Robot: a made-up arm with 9 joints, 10 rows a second.
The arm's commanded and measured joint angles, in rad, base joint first. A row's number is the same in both.
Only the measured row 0 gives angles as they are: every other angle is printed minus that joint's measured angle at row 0.
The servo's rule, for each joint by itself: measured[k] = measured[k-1] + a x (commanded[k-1-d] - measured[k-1]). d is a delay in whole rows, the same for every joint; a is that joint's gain. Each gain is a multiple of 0.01, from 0.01 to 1. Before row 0 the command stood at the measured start. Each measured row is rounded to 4 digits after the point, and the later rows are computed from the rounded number. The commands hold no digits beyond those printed.
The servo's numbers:
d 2
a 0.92 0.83 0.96 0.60 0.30 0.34 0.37 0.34 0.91
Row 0, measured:
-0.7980, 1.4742, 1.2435, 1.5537, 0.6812, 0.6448, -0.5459, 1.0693, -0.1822
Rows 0 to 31, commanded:
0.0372, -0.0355, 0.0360, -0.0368, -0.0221, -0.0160, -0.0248, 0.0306, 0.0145
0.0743, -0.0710, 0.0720, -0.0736, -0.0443, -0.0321, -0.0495, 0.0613, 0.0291
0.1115, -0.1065, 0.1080, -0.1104, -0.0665, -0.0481, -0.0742, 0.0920, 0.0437
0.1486, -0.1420, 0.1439, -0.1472, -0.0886, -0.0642, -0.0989, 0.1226, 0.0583
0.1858, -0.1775, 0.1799, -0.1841, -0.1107, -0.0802, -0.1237, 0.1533, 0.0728
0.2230, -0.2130, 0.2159, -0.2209, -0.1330, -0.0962, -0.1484, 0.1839, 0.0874
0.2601, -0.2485, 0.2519, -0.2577, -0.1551, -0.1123, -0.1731, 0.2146, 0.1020
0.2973, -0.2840, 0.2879, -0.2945, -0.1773, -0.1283, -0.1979, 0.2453, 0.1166
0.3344, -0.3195, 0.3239, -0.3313, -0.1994, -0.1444, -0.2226, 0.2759, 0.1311
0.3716, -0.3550, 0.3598, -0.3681, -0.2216, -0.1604, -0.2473, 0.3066, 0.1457
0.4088, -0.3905, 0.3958, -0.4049, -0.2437, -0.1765, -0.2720, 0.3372, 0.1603
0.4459, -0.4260, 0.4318, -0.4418, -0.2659, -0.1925, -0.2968, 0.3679, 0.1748
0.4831, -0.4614, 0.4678, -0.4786, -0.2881, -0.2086, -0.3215, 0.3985, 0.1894
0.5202, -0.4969, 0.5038, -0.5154, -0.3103, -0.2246, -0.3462, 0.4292, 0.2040
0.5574, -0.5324, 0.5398, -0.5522, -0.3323, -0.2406, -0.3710, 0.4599, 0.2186
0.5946, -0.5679, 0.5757, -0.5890, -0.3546, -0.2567, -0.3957, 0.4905, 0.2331
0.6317, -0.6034, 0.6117, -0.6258, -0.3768, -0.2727, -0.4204, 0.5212, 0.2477
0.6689, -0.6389, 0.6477, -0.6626, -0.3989, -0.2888, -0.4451, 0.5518, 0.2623
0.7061, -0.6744, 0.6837, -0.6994, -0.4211, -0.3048, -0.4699, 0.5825, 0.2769
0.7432, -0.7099, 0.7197, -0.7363, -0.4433, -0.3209, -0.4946, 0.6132, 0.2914
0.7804, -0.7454, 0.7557, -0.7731, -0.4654, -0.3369, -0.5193, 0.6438, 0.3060
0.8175, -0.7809, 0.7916, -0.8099, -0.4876, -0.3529, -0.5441, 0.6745, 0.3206
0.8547, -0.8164, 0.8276, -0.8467, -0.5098, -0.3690, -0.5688, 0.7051, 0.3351
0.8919, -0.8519, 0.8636, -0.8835, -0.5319, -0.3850, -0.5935, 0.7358, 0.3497
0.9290, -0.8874, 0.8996, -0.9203, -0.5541, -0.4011, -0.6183, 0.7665, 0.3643
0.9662, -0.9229, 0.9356, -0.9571, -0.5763, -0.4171, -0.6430, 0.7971, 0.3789
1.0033, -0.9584, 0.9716, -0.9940, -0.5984, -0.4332, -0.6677, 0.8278, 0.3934
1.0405, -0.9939, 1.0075, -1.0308, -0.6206, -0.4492, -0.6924, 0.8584, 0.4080
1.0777, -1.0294, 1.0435, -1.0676, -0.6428, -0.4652, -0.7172, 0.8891, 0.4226
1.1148, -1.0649, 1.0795, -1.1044, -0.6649, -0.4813, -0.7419, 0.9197, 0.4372
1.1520, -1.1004, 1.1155, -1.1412, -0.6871, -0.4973, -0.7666, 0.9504, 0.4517
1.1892, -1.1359, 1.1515, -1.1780, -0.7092, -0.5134, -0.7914, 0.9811, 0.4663
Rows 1 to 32, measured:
0.0000, 0.0000, 0.0000, 0.0000, 0.0000, 0.0000, 0.0000, 0.0000, 0.0000
0.0000, 0.0000, 0.0000, 0.0000, 0.0000, 0.0000, 0.0000, 0.0000, 0.0000
0.0342, -0.0295, 0.0346, -0.0221, -0.0066, -0.0054, -0.0092, 0.0104, 0.0132
0.0711, -0.0639, 0.0705, -0.0530, -0.0179, -0.0145, -0.0241, 0.0277, 0.0277
0.1083, -0.0993, 0.1065, -0.0874, -0.0325, -0.0259, -0.0426, 0.0496, 0.0423
0.1454, -0.1347, 0.1424, -0.1233, -0.0493, -0.0389, -0.0634, 0.0744, 0.0569
0.1826, -0.1702, 0.1784, -0.1598, -0.0677, -0.0529, -0.0857, 0.1012, 0.0714
0.2198, -0.2057, 0.2144, -0.1965, -0.0873, -0.0676, -0.1089, 0.1293, 0.0860
0.2569, -0.2412, 0.2504, -0.2332, -0.1076, -0.0828, -0.1327, 0.1583, 0.1006
0.2941, -0.2767, 0.2864, -0.2700, -0.1285, -0.0983, -0.1568, 0.1879, 0.1152
0.3312, -0.3122, 0.3224, -0.3068, -0.1498, -0.1140, -0.1811, 0.2178, 0.1297
0.3684, -0.3477, 0.3583, -0.3436, -0.1713, -0.1298, -0.2056, 0.2480, 0.1443
0.4056, -0.3832, 0.3943, -0.3804, -0.1930, -0.1457, -0.2302, 0.2783, 0.1589
0.4427, -0.4187, 0.4303, -0.4172, -0.2149, -0.1616, -0.2548, 0.3088, 0.1734
0.4799, -0.4541, 0.4663, -0.4540, -0.2369, -0.1776, -0.2795, 0.3393, 0.1880
0.5170, -0.4896, 0.5023, -0.4908, -0.2589, -0.1936, -0.3042, 0.3699, 0.2026
0.5542, -0.5251, 0.5383, -0.5276, -0.2809, -0.2096, -0.3289, 0.4005, 0.2172
0.5914, -0.5606, 0.5742, -0.5644, -0.3030, -0.2256, -0.3536, 0.4311, 0.2317
0.6285, -0.5961, 0.6102, -0.6012, -0.3251, -0.2416, -0.3783, 0.4617, 0.2463
0.6657, -0.6316, 0.6462, -0.6380, -0.3472, -0.2576, -0.4030, 0.4923, 0.2609
0.7029, -0.6671, 0.6822, -0.6748, -0.3694, -0.2736, -0.4278, 0.5230, 0.2755
0.7400, -0.7026, 0.7182, -0.7117, -0.3916, -0.2897, -0.4525, 0.5537, 0.2900
0.7772, -0.7381, 0.7542, -0.7485, -0.4137, -0.3057, -0.4772, 0.5843, 0.3046
0.8143, -0.7736, 0.7901, -0.7853, -0.4359, -0.3217, -0.5020, 0.6150, 0.3192
0.8515, -0.8091, 0.8261, -0.8221, -0.4581, -0.3378, -0.5267, 0.6456, 0.3337
0.8887, -0.8446, 0.8621, -0.8589, -0.4802, -0.3538, -0.5514, 0.6763, 0.3483
0.9258, -0.8801, 0.8981, -0.8957, -0.5024, -0.3699, -0.5762, 0.7070, 0.3629
0.9630, -0.9156, 0.9341, -0.9325, -0.5246, -0.3859, -0.6009, 0.7376, 0.3775
1.0001, -0.9511, 0.9701, -0.9694, -0.5467, -0.4020, -0.6256, 0.7683, 0.3920
1.0373, -0.9866, 1.0060, -1.0062, -0.5689, -0.4180, -0.6503, 0.7989, 0.4066
1.0745, -1.0221, 1.0420, -1.0430, -0.5911, -0.4340, -0.6751, 0.8296, 0.4212
1.1116, -1.0576, 1.0780, -1.0798, -0.6132, -0.4501, -0.6998, 0.8602, 0.4358

